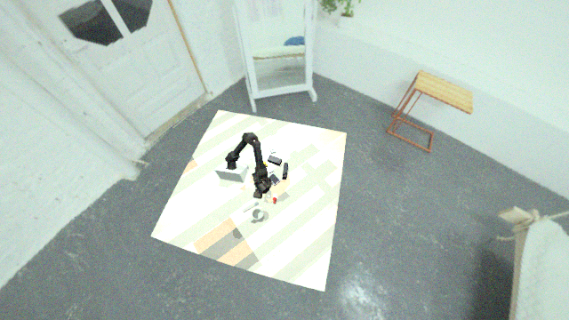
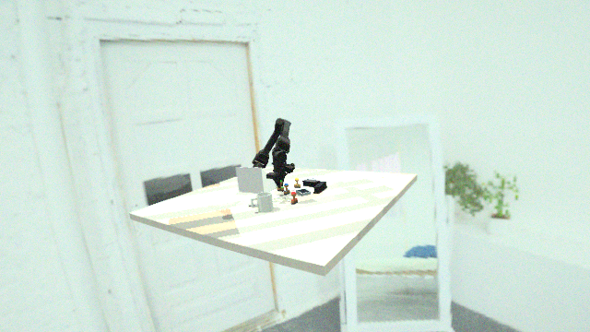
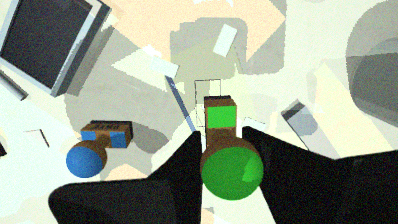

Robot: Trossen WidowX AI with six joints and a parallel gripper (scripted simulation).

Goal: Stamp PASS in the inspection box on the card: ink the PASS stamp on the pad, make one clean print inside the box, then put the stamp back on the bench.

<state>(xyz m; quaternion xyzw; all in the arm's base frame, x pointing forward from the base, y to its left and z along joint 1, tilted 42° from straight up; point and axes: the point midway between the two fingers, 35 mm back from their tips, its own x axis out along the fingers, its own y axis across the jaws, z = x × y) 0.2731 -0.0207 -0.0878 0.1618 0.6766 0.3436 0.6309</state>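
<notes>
The black block is 100 mm ahead of my gripper tip, 240 mm to the left of it and 60 mm below it. The rest, counted from my gripper tip: green-topped stamp: right at my gripper tip; then blue-knobbed stamp: 40 mm behind, 90 mm to the left, 50 mm below; then red stamp: 120 mm ahead, 30 mm to the right, 50 mm below.
</notes>
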